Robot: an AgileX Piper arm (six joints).
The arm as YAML. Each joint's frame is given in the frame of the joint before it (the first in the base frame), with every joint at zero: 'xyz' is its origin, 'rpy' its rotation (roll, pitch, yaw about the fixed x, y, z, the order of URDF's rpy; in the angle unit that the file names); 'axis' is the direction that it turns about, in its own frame. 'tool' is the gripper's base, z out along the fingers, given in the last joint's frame.
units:
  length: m
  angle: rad
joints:
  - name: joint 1
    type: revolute
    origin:
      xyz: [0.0, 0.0, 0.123]
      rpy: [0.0, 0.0, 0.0]
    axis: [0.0, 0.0, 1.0]
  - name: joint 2
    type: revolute
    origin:
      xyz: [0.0, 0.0, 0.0]
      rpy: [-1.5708, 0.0, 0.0]
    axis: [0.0, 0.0, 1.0]
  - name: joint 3
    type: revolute
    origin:
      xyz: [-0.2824, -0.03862, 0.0]
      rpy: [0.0, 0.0, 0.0]
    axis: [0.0, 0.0, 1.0]
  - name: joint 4
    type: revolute
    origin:
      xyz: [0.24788, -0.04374, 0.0]
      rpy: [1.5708, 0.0, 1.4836]
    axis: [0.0, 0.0, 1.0]
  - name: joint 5
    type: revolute
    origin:
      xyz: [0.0, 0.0, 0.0]
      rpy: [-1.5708, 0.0, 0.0]
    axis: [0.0, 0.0, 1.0]
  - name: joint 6
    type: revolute
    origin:
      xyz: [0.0, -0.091, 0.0]
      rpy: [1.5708, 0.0, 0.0]
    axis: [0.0, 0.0, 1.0]
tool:
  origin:
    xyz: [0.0, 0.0, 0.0]
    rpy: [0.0, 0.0, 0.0]
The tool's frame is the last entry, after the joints.
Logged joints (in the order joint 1, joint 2, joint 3, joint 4, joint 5, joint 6), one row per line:
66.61, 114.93, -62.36, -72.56, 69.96, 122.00
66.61, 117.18, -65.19, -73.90, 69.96, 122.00
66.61, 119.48, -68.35, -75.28, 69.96, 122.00
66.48, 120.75, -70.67, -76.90, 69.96, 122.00
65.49, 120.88, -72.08, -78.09, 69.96, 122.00
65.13, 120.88, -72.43, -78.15, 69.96, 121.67
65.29, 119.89, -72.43, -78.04, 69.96, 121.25
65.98, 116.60, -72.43, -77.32, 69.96, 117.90
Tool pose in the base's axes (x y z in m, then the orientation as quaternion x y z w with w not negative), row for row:
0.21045, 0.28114, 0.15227, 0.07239, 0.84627, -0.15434, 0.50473
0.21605, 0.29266, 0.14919, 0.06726, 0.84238, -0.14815, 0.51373
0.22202, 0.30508, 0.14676, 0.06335, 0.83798, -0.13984, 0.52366
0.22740, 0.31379, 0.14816, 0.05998, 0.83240, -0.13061, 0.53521
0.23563, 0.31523, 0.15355, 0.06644, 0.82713, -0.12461, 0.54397
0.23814, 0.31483, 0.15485, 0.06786, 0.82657, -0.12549, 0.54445
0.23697, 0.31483, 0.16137, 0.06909, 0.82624, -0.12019, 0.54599
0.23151, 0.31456, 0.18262, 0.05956, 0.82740, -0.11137, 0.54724
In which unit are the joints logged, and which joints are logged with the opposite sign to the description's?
The joints are logged in degrees. Opposite sign: none.
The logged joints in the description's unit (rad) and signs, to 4 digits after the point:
1.1626, 2.0059, -1.0884, -1.2664, 1.2210, 2.1293
1.1626, 2.0452, -1.1378, -1.2898, 1.2210, 2.1293
1.1626, 2.0853, -1.1929, -1.3139, 1.2210, 2.1293
1.1603, 2.1075, -1.2334, -1.3422, 1.2210, 2.1293
1.1430, 2.1098, -1.2580, -1.3629, 1.2210, 2.1293
1.1367, 2.1098, -1.2641, -1.3640, 1.2210, 2.1235
1.1395, 2.0925, -1.2641, -1.3621, 1.2210, 2.1162
1.1516, 2.0351, -1.2641, -1.3495, 1.2210, 2.0577

